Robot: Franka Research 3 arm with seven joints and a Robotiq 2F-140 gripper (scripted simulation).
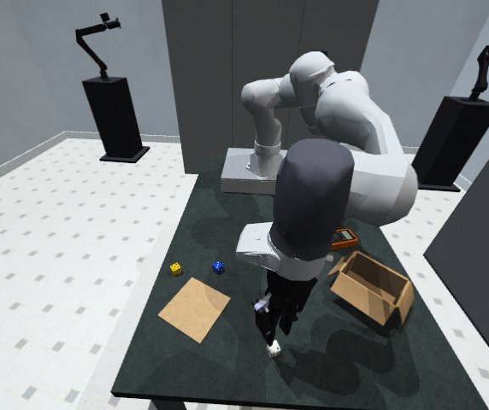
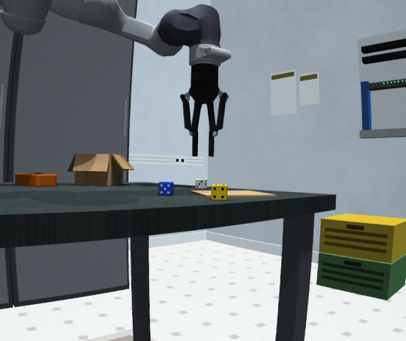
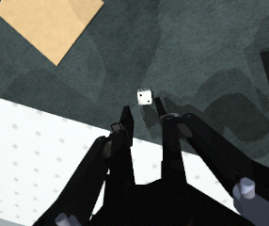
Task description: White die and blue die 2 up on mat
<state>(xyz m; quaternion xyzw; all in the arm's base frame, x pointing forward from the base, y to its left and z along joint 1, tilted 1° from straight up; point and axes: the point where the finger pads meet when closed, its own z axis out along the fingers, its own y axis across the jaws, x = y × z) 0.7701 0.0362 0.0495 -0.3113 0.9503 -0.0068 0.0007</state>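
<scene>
Right now the white die is 11 cm below my hand. From my hand the other things lie so: tan mat 21 cm to the right, 12 cm below, 9 cm behind; then blue die 22 cm behind, 17 cm to the right, 11 cm below; then cardboard box 27 cm to the left, 18 cm behind, 7 cm below.
</scene>
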